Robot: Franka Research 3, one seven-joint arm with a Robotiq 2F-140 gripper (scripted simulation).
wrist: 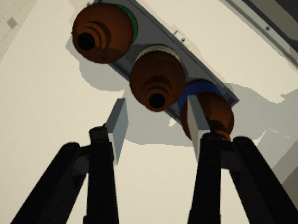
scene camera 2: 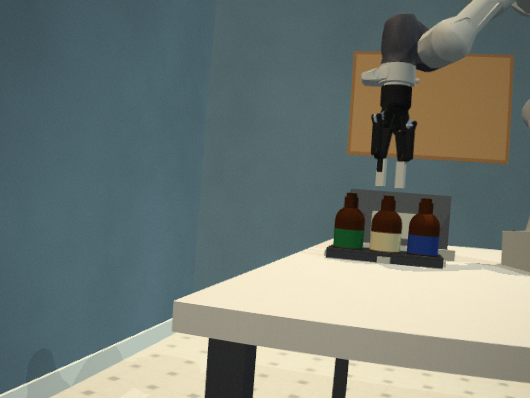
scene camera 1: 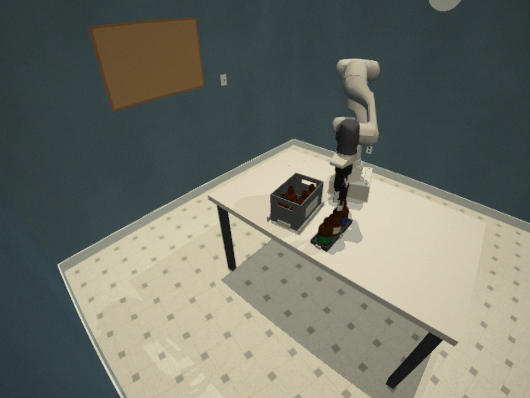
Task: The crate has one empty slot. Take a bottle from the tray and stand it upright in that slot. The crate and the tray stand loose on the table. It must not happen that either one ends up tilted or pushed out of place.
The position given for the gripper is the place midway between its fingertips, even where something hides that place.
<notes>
In view: the gripper (scene camera 2: 390, 187), a grey crate (scene camera 2: 407, 204) and a dark tray (scene camera 2: 365, 255).
The grey crate is seen too in scene camera 1 (scene camera 1: 297, 217). The gripper is seen too in the wrist view (wrist: 157, 109).
</notes>
